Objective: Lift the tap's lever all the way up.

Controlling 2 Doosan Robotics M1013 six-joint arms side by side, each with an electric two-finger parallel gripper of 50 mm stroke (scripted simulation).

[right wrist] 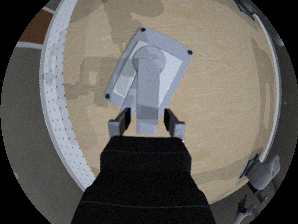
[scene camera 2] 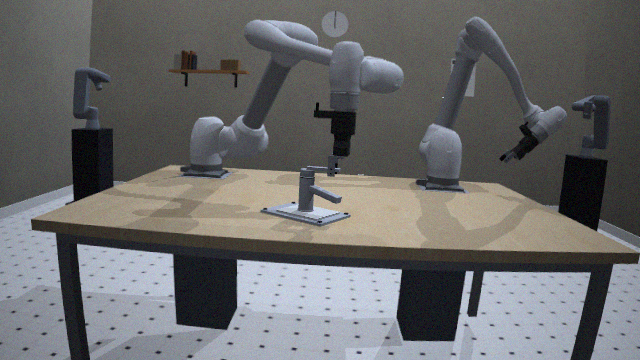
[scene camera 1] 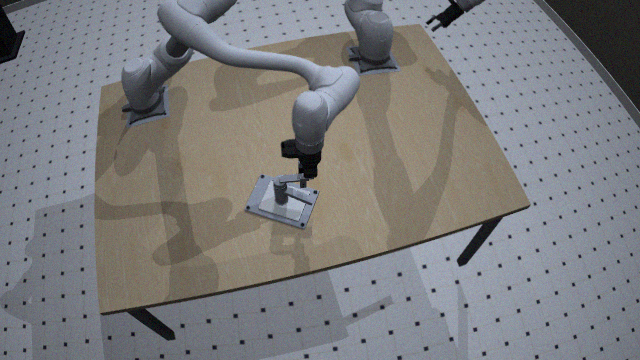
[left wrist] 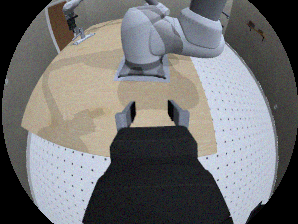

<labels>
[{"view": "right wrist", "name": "my right gripper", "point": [147, 114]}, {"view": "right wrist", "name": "grey tap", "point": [128, 74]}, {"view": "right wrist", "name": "plate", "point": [163, 42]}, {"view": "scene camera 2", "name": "my right gripper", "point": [332, 175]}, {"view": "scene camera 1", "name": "grey tap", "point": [291, 206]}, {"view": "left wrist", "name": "my left gripper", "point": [151, 107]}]
</labels>
